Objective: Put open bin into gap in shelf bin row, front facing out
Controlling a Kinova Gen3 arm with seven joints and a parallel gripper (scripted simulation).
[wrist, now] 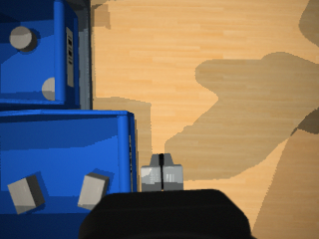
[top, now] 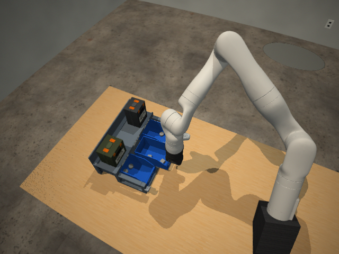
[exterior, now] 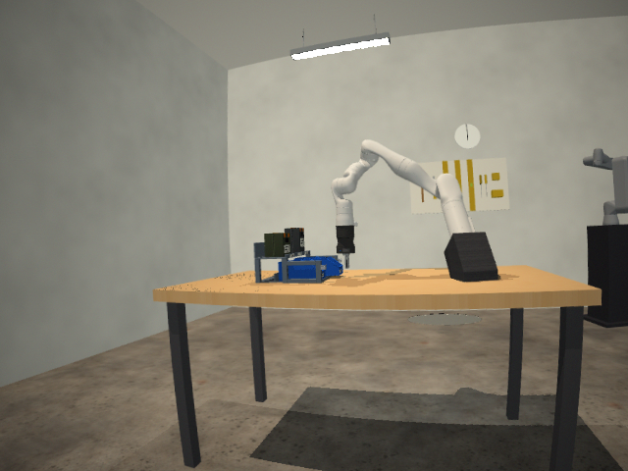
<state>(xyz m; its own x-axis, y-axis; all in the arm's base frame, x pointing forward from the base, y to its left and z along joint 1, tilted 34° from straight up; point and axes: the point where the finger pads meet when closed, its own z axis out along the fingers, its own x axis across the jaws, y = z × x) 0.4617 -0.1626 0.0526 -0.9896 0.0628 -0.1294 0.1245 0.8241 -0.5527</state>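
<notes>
The shelf lip is 7 cm ahead of my hand, 1 cm to the right of it and 5 cm below it. From my hand the other things lie so: green box 28 cm ahead, 8 cm to the left, 10 cm above; black box 25 cm ahead, 15 cm to the right, 11 cm above.
</notes>
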